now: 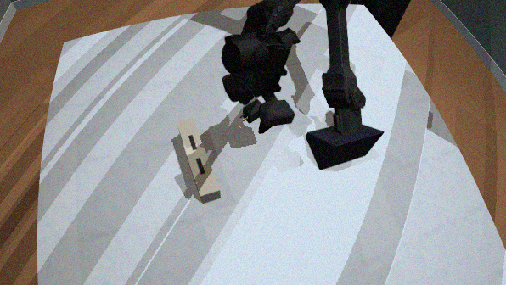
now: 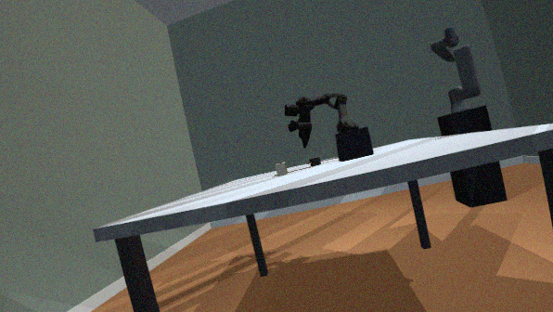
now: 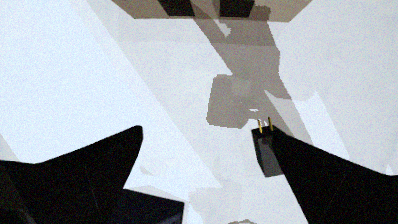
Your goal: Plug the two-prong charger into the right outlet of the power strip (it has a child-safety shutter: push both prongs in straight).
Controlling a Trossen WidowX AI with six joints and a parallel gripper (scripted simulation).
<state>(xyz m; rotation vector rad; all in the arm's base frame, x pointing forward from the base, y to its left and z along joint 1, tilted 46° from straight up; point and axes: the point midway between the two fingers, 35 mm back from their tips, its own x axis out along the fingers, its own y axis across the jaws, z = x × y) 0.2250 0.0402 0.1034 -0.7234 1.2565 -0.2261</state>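
Now: the black charger 90 mm below my gripper tip, 70 mm to the right of it and 10 mm behind it.
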